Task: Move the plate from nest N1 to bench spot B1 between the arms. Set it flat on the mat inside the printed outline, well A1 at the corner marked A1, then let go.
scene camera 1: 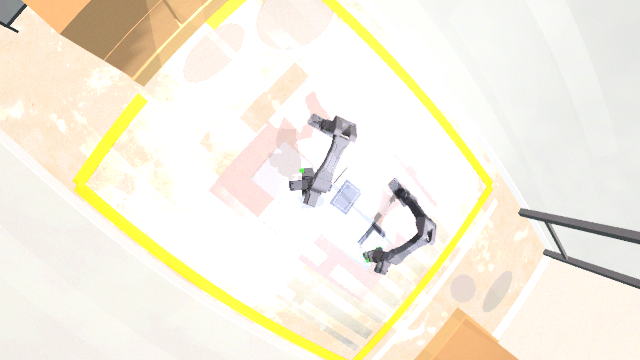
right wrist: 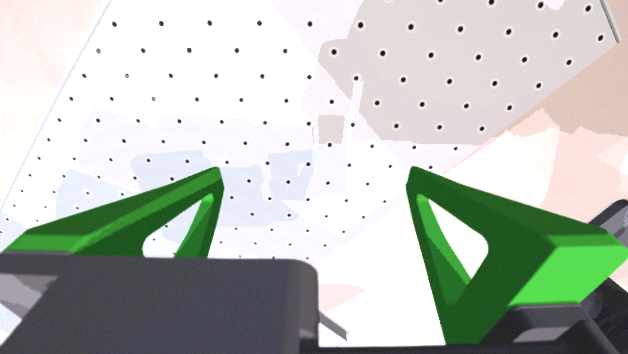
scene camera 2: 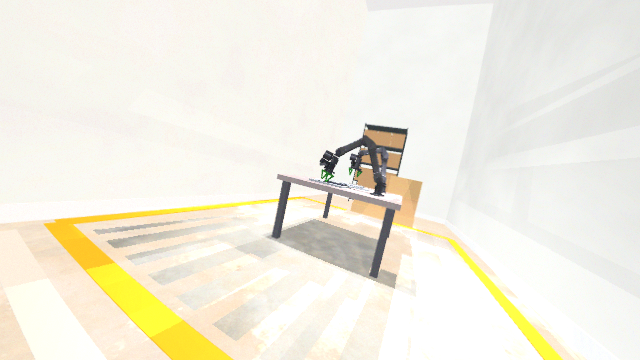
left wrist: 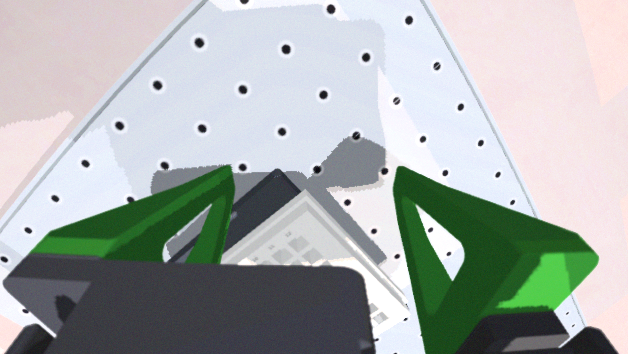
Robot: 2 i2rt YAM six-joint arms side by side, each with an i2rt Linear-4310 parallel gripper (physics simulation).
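Pixels of known places: left gripper, fingertip midpoint: point(scene camera 1: 368, 253) point(scene camera 2: 323, 180) point(left wrist: 313, 177); right gripper, fingertip midpoint: point(right wrist: 314, 177) point(scene camera 2: 353, 176); left arm's base, link origin: point(scene camera 1: 399, 192) point(scene camera 2: 377, 195); right arm's base, link origin: point(scene camera 1: 325, 127).
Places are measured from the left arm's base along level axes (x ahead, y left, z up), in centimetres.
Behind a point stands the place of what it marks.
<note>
The white well plate point(left wrist: 302, 220) @[x 39.7, y 14.5, z 4.5 cm] shows in the left wrist view, one corner towards the top and its lower part hidden by the gripper's housing. It lies over the dark nest N1 point(left wrist: 265, 205) @[x 38.4, y 15.0, z 2.5 cm] point(scene camera 1: 379, 230) @[x 26.2, y 7.9, z 2.5 cm], with a dark strip showing along its upper-left side. In scene camera 1 the plate is too washed out to outline. My left gripper point(scene camera 1: 372, 253) @[x 40.9, y 14.8, z 2.0 cm] point(scene camera 2: 327, 175) @[x 40.9, y 14.8, z 2.0 cm] point(left wrist: 313, 177) @[x 40.9, y 14.8, z 2.0 cm] is open over the plate, fingers apart and not gripping it. My right gripper point(scene camera 2: 355, 171) @[x 42.4, y -48.4, z 10.1 cm] point(right wrist: 314, 177) @[x 42.4, y -48.4, z 10.1 cm] is open and empty above the board. The mat with the B1 outline point(scene camera 1: 345, 196) @[x 29.0, y -23.7, z 1.4 cm] lies between the arms. The A1 mark cannot be read.
A pale perforated board point(left wrist: 282, 107) @[x 41.4, y 18.1, z 1.3 cm] point(right wrist: 260, 100) @[x 46.9, y -46.2, z 1.3 cm] lies under the nest. The table point(scene camera 2: 340, 189) @[x 15.8, y 33.4, z 0.0 cm] carries both arms. A shelf unit point(scene camera 2: 385, 128) and a tan box point(scene camera 2: 410, 200) stand beyond the table. The left arm's upper part curves at the right in scene camera 1.
</note>
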